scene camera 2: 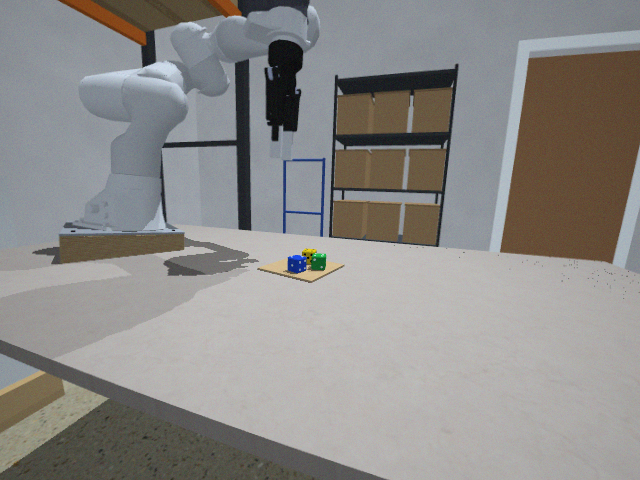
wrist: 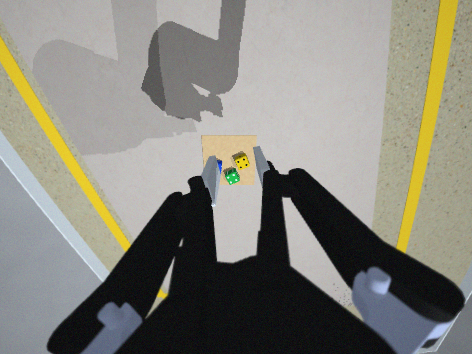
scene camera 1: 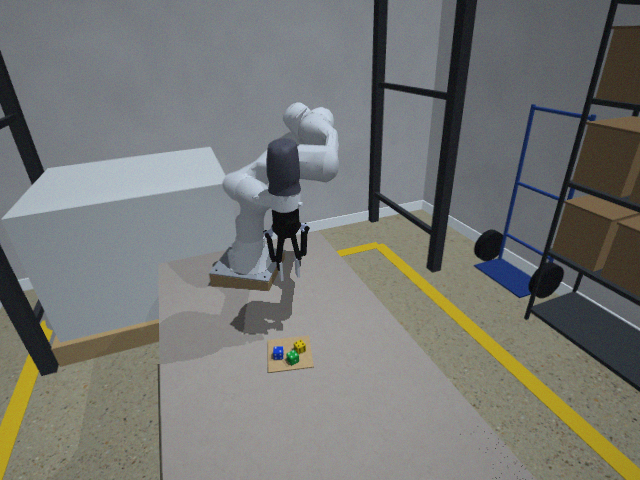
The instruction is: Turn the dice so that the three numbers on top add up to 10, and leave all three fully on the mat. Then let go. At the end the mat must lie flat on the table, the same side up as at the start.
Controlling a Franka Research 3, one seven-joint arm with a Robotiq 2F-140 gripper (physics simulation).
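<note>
A thin tan mat (scene camera 1: 276,366) (scene camera 2: 310,278) (wrist: 212,142) lies flat on the table. A blue die (scene camera 1: 278,352) (scene camera 2: 296,264) (wrist: 219,166), a green die (scene camera 1: 293,357) (scene camera 2: 318,261) (wrist: 232,176) and a yellow die (scene camera 1: 299,346) (scene camera 2: 309,255) (wrist: 242,161) rest on it, close together. In the wrist view a fingertip hides most of the blue die. The yellow die seems to show four pips on top; the other top numbers are too small to tell. My gripper (scene camera 1: 289,270) (scene camera 2: 281,150) (wrist: 236,161) is partly open and empty, high above the table, on the robot-base side of the mat.
The arm's base plate (scene camera 1: 239,281) (scene camera 2: 122,248) stands at the back of the table (scene camera 1: 217,413) (scene camera 2: 361,361). A large pale box (scene camera 1: 113,248) stands left of the table in the first scene view. A shelf rack with cartons and a blue hand truck (scene camera 1: 504,277) stand off the table.
</note>
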